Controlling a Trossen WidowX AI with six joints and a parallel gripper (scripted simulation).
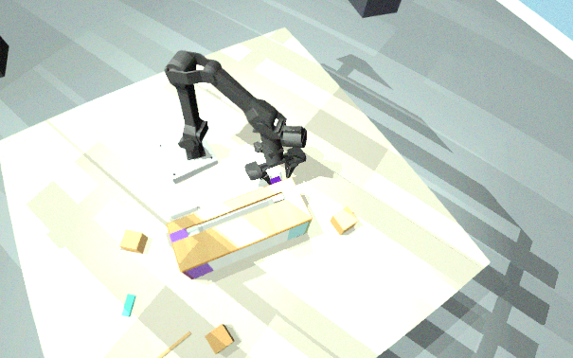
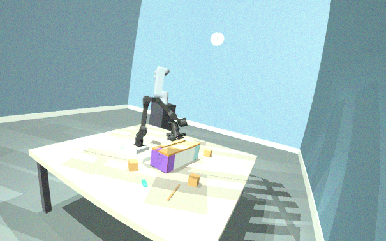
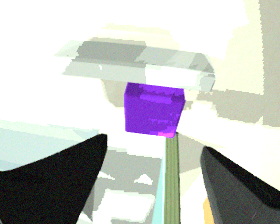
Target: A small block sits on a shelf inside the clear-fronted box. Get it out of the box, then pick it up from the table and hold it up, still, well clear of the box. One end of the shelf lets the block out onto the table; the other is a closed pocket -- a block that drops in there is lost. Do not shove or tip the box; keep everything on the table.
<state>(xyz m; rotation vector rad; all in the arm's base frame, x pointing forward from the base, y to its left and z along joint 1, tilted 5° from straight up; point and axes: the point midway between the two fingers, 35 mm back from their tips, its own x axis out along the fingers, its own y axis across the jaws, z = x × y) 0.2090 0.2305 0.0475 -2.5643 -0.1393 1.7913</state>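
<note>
The purple block is 1 cm behind my gripper tip and 3 cm below it. Also, from my gripper tip: thin stick: 37 cm ahead, 47 cm to the right, 4 cm below; box: 8 cm ahead, 16 cm to the right, 2 cm above.
</note>
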